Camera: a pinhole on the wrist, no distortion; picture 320 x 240 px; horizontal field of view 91.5 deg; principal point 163.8 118.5 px. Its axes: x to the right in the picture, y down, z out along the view. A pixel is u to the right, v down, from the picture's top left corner.
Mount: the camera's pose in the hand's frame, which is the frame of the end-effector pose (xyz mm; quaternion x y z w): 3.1 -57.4 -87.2 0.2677 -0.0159 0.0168 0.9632
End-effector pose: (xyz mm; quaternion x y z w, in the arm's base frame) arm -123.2 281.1 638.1 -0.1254 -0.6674 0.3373 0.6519
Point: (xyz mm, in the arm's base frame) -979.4 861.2 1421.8
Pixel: outside the picture
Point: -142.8 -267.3 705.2
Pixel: 63.6 54.1
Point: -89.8 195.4 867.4
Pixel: 280.6 33.5
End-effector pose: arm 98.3 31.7 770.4 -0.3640 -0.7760 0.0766 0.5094
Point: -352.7 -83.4 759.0
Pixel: 171.2 125.8
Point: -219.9 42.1 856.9
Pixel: 230.7 139.4
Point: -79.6 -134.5 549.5
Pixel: 41.1 189.4
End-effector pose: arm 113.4 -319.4 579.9 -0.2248 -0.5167 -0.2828 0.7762
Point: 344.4 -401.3 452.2
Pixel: behind the camera
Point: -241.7 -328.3 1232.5
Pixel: 300.6 138.7
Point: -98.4 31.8 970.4
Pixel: outside the picture
